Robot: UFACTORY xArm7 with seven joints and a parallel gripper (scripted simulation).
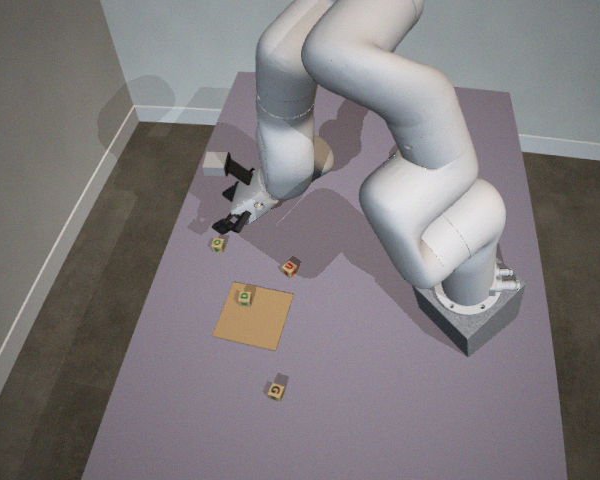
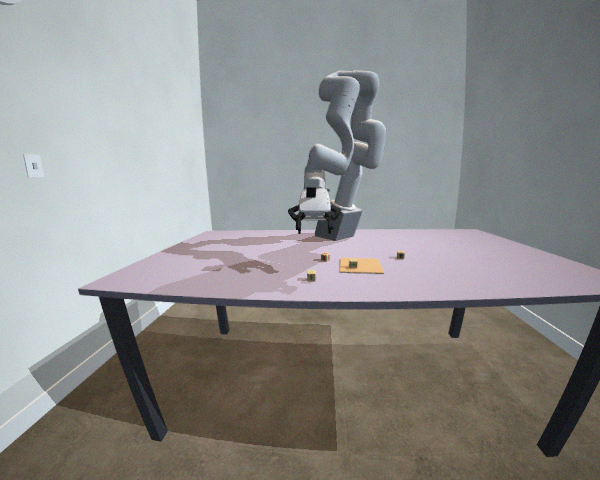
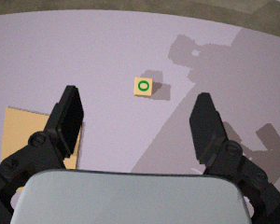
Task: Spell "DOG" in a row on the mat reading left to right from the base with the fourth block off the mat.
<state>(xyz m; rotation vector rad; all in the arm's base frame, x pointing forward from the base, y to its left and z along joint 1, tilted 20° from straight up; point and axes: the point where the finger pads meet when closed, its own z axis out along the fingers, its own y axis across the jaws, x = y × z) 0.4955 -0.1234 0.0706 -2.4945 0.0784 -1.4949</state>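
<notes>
My hand is 13 cm above the D block, 12 cm to the right of it and 6 cm past it. Also, from my hand: G block: 32 cm to the left, 18 cm behind, 14 cm below; then mat: 15 cm to the left, 15 cm below, 9 cm behind; then O block: 14 cm below, 4 cm ahead, 1 cm to the right.
</notes>
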